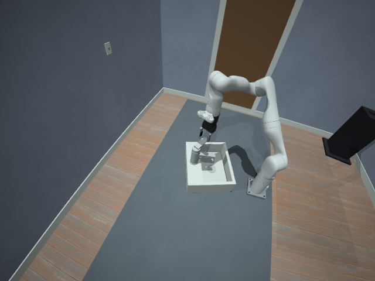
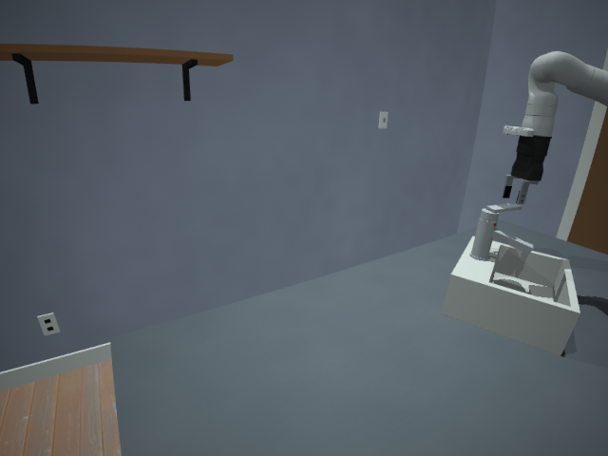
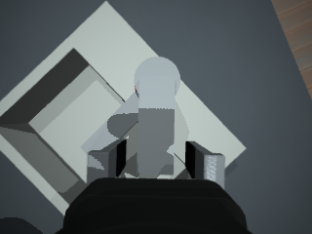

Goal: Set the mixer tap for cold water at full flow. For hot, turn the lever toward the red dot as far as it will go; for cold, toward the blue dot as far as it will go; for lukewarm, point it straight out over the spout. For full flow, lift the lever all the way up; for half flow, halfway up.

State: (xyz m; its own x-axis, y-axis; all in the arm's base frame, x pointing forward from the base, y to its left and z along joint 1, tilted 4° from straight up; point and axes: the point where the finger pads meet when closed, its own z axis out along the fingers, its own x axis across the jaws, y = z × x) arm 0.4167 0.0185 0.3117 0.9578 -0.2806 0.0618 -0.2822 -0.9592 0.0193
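Right now my hand is 4 cm above the flat lever, 2 cm to the right of it and 1 cm short of it. The rest, counted from my hand: white basin: 27 cm below, 8 cm behind, 1 cm to the left; grey mixer tap: 8 cm below, 4 cm to the left, 1 cm ahead.
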